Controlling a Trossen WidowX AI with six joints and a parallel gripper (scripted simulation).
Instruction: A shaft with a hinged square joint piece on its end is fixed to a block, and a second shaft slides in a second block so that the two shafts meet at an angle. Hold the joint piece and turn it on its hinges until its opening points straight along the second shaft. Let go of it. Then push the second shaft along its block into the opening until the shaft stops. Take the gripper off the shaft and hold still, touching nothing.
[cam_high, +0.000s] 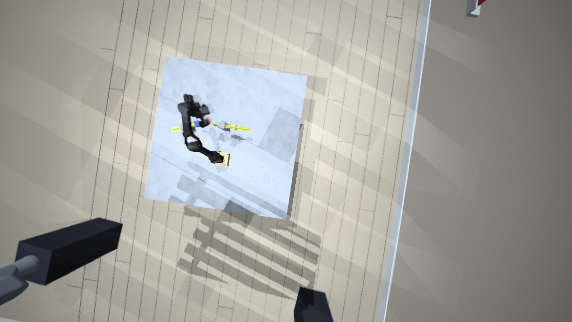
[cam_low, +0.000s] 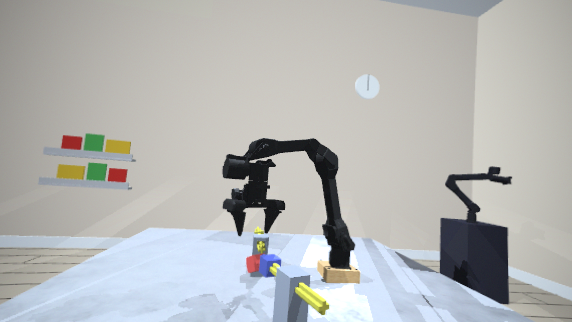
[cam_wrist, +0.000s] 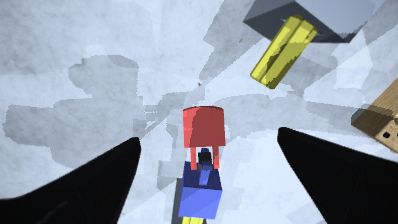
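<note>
Right now my gripper tip is 70 mm above the red joint piece, 30 mm to the right of it and 20 mm past it.
</note>
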